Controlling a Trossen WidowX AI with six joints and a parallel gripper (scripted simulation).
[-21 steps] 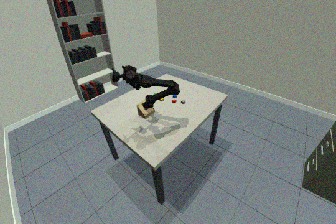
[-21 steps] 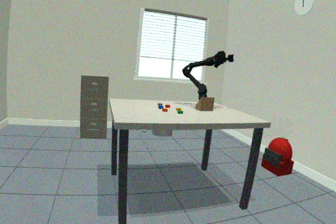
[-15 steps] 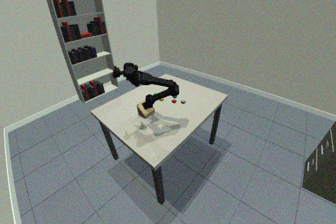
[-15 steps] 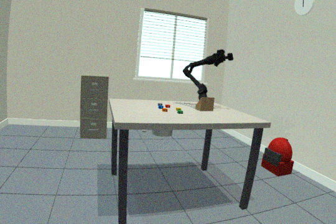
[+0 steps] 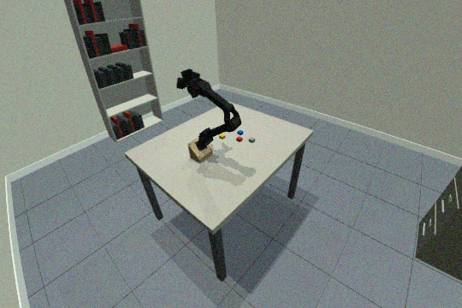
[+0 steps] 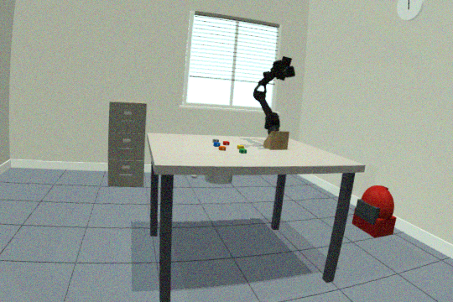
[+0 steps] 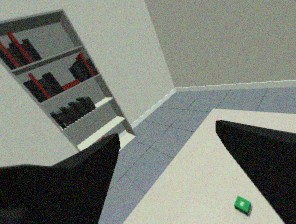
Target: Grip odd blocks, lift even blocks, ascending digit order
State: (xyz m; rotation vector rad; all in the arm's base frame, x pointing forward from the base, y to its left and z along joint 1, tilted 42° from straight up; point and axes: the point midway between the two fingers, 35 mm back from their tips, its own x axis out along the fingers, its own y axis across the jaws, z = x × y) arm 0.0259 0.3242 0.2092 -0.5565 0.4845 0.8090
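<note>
The green block lies 160 mm ahead of my gripper tip, 40 mm to the left of it and 430 mm below it. Also, from my gripper tip: yellow block (140 mm ahead, 70 mm to the right, 430 mm below); then red block (200 mm ahead, 190 mm to the right, 430 mm below); then orange block (260 mm ahead, 20 mm to the right, 430 mm below).
</note>
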